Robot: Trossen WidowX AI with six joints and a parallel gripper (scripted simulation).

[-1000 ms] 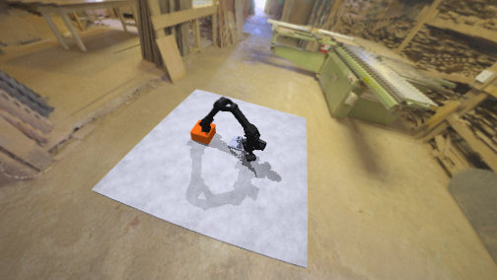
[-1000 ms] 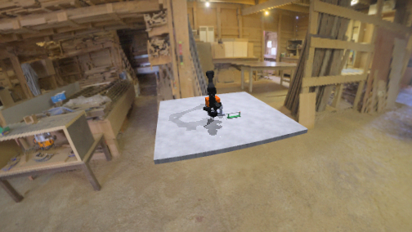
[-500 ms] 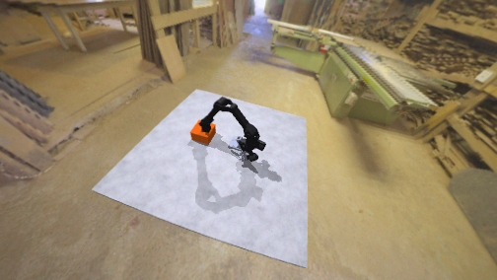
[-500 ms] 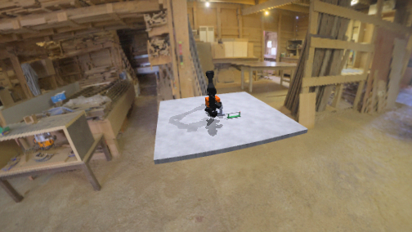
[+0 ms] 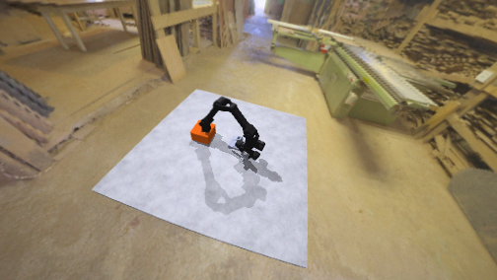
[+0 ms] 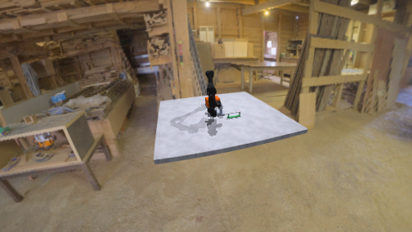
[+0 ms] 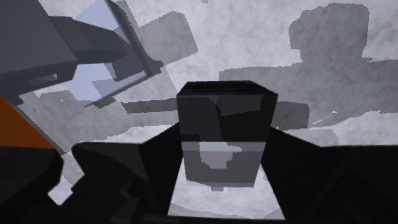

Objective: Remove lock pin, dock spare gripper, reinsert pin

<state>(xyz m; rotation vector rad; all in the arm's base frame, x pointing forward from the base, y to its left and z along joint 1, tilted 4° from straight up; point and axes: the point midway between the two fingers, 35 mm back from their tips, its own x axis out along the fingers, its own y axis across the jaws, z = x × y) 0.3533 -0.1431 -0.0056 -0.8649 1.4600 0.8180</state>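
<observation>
Right now the spare gripper is 2 cm above my gripper tip, 1 cm to the right of it and 1 cm behind it. Round my gripper tip: grey mount 12 cm to the left, 9 cm behind; green strip 22 cm to the left, 3 cm ahead, 2 cm below.
</observation>
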